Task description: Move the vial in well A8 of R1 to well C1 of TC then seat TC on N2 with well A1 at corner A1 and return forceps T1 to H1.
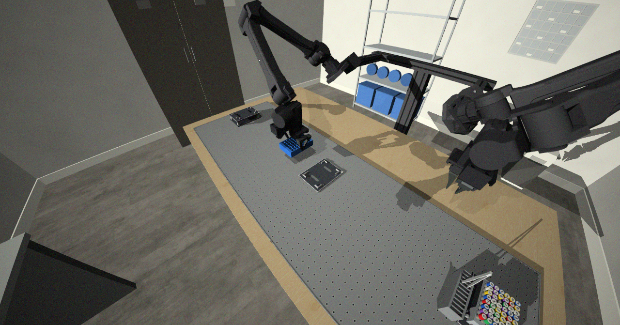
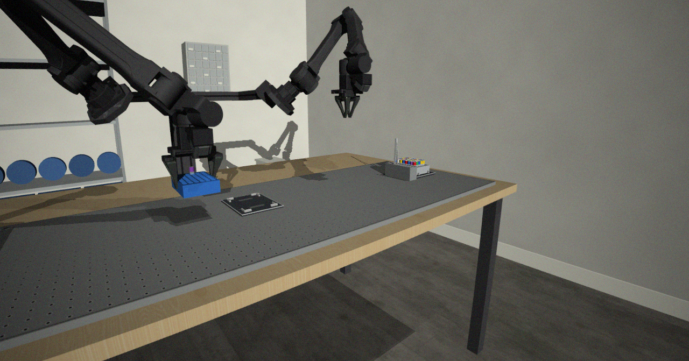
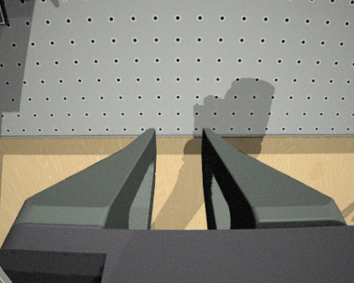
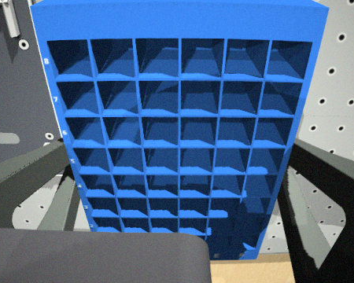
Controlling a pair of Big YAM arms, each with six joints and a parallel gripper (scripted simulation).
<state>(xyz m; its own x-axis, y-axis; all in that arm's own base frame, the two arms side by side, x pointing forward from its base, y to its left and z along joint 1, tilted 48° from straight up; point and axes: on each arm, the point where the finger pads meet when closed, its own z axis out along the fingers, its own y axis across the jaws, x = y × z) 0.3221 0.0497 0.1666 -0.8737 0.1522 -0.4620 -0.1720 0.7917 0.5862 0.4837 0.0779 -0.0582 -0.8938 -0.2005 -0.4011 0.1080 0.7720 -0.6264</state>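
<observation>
Right now my right hand is 10 mm short of the raised nest N2, 520 mm to the left of it and 60 mm above it. From my right hand the other things lie so: grey slotted holder H1: 50 mm ahead, 730 mm to the left, 80 mm below; then blue tube carrier TC: right at my right hand; then purple-capped vial: 50 mm behind, 10 mm to the left, 10 mm above.
</observation>
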